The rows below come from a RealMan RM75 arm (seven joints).
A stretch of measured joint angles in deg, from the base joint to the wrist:
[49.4 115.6 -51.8 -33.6 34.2 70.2 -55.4]
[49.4 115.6 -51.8 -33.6 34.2 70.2 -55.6]
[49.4 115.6 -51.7 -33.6 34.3 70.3 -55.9]
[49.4 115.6 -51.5 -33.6 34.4 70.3 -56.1]
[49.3 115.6 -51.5 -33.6 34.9 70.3 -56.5]
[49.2 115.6 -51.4 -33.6 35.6 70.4 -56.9]
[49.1 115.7 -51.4 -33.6 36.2 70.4 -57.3]
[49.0 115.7 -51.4 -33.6 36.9 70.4 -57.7]
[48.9 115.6 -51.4 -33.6 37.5 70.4 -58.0]
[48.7 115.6 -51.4 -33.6 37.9 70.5 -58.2]
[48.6 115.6 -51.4 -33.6 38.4 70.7 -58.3]
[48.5 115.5 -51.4 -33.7 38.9 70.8 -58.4]
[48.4 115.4 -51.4 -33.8 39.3 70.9 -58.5]
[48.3 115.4 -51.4 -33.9 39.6 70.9 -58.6]
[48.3 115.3 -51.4 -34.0 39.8 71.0 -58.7]
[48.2 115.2 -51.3 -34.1 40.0 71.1 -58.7]
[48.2 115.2 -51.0 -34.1 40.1 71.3 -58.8]
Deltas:
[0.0 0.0 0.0 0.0 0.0 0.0 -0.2]
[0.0 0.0 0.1 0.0 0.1 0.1 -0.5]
[0.0 0.0 0.3 0.0 0.2 0.1 -0.7]
[-0.1 0.0 0.3 0.0 0.7 0.1 -1.1]
[-0.2 0.0 0.4 0.0 1.4 0.2 -1.5]
[-0.3 0.1 0.4 0.0 2.0 0.2 -1.9]
[-0.4 0.1 0.4 0.0 2.7 0.2 -2.3]
[-0.5 0.0 0.4 0.0 3.3 0.2 -2.6]
[-0.7 0.0 0.4 0.0 3.7 0.3 -2.8]
[-0.8 0.0 0.4 0.0 4.2 0.5 -2.9]
[-0.9 -0.1 0.4 -0.1 4.7 0.6 -3.0]
[-1.0 -0.2 0.4 -0.2 5.1 0.7 -3.1]
[-1.1 -0.2 0.4 -0.3 5.4 0.7 -3.2]
[-1.1 -0.3 0.4 -0.4 5.6 0.8 -3.3]
[-1.2 -0.4 0.5 -0.5 5.8 0.9 -3.3]
[-1.2 -0.4 0.8 -0.5 5.9 1.1 -3.4]

